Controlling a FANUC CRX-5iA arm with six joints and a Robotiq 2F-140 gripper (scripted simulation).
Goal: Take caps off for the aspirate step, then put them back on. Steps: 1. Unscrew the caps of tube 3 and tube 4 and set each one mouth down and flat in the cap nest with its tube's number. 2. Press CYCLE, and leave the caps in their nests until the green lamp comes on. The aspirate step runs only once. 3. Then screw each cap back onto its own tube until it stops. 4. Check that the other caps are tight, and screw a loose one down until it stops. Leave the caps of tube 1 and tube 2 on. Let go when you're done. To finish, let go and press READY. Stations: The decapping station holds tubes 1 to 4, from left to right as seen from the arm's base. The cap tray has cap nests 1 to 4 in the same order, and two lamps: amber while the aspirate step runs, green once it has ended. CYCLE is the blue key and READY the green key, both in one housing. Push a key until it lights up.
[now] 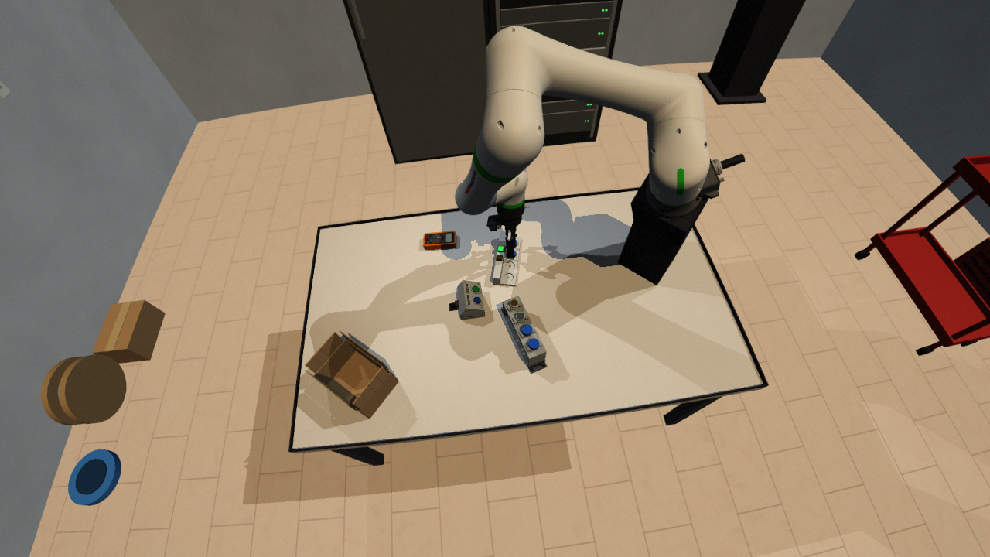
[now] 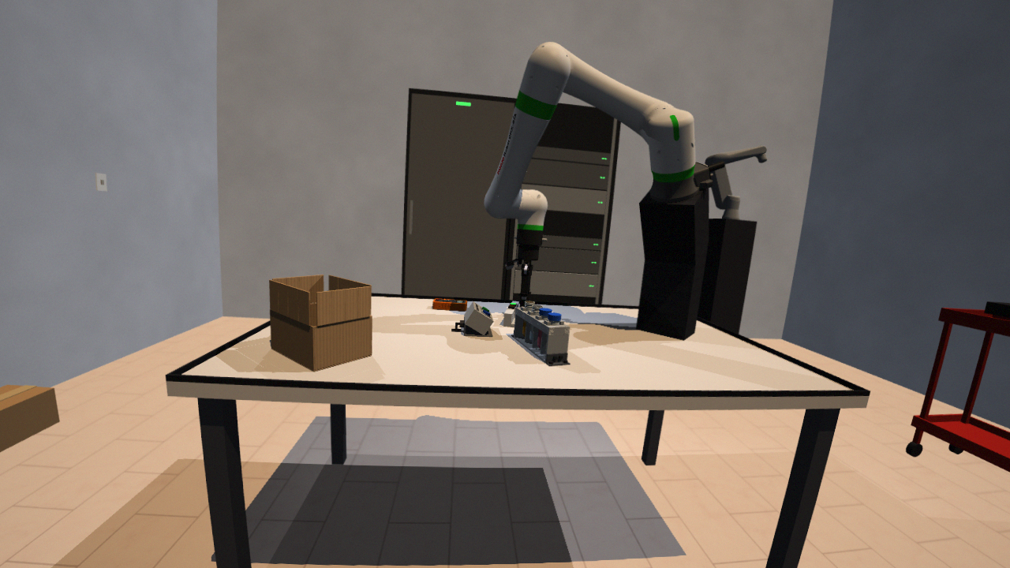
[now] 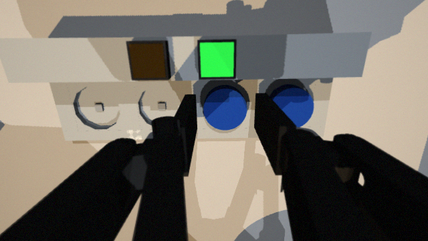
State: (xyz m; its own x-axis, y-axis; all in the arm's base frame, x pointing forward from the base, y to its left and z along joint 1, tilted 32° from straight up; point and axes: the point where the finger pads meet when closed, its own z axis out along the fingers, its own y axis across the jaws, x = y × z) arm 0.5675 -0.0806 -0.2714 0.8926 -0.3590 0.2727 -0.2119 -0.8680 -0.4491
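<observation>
The blue cap is 40 mm below my hand. Round my hand: blue cycle key (220 mm to the left, 150 mm ahead, 10 mm above); key housing (190 mm to the left, 170 mm ahead); green ready key (170 mm to the left, 150 mm ahead, 10 mm above).
</observation>
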